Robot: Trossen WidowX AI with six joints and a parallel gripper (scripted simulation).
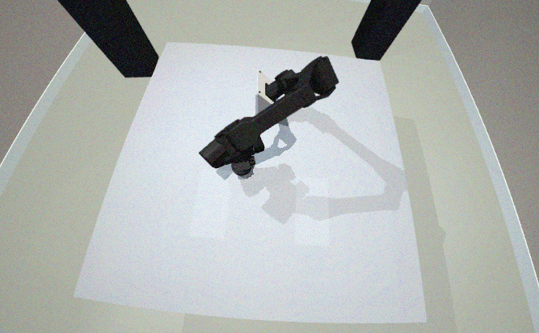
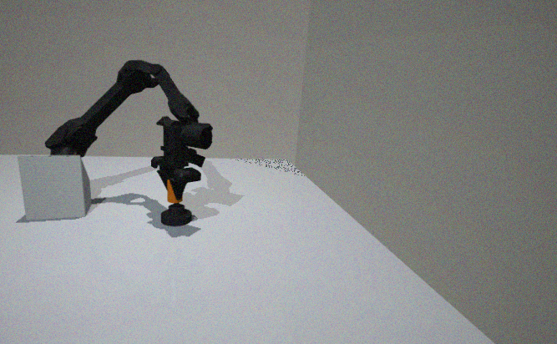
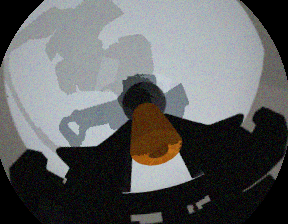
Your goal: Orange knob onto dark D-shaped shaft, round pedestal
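Right now the round black pedestal is 4 cm below my gripper tip. Round my gripper tip: orange knob 2 cm above.
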